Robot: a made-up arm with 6 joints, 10 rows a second.
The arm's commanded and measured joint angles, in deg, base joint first. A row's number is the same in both.
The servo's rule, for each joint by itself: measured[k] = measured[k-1] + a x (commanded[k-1-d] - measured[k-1]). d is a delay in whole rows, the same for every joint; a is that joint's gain. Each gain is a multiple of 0.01, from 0.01 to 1. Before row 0 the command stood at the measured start. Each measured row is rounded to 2 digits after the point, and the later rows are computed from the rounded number. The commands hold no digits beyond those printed.
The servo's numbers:
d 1
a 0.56 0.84 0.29 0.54 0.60 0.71
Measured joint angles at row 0: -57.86 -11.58 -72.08 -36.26 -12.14 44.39
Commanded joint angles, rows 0 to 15: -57.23 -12.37 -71.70 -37.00 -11.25 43.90; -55.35 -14.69 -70.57 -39.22 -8.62 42.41; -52.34 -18.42 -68.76 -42.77 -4.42 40.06; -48.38 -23.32 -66.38 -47.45 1.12 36.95; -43.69 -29.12 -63.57 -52.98 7.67 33.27; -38.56 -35.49 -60.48 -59.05 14.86 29.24; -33.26 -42.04 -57.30 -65.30 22.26 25.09; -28.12 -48.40 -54.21 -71.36 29.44 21.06; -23.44 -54.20 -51.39 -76.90 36.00 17.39; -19.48 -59.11 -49.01 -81.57 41.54 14.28; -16.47 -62.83 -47.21 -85.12 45.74 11.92; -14.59 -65.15 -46.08 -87.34 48.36 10.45; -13.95 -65.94 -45.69 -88.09 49.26 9.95; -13.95 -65.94 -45.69 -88.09 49.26 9.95; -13.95 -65.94 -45.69 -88.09 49.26 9.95; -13.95 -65.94 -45.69 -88.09 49.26 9.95
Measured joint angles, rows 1 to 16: -57.86 -11.58 -72.08 -36.26 -12.14 44.39; -57.51 -12.24 -71.97 -36.66 -11.61 44.04; -56.30 -14.30 -71.56 -38.04 -9.82 42.88; -54.08 -17.76 -70.75 -40.59 -6.58 40.88; -50.89 -22.43 -69.48 -44.29 -1.96 38.09; -46.86 -28.05 -67.77 -48.98 3.82 34.67; -42.21 -34.30 -65.66 -54.42 10.44 30.81; -37.20 -40.80 -63.24 -60.30 17.53 26.75; -32.12 -47.18 -60.62 -66.27 24.68 22.71; -27.26 -53.08 -57.94 -72.01 31.47 18.93; -22.90 -58.15 -55.35 -77.17 37.51 15.63; -19.30 -62.08 -52.99 -81.46 42.45 13.00; -16.66 -64.66 -50.99 -84.64 46.00 11.19; -15.14 -65.74 -49.45 -86.50 47.96 10.31; -14.47 -65.91 -48.36 -87.36 48.74 10.05; -14.18 -65.94 -47.59 -87.75 49.05 9.98
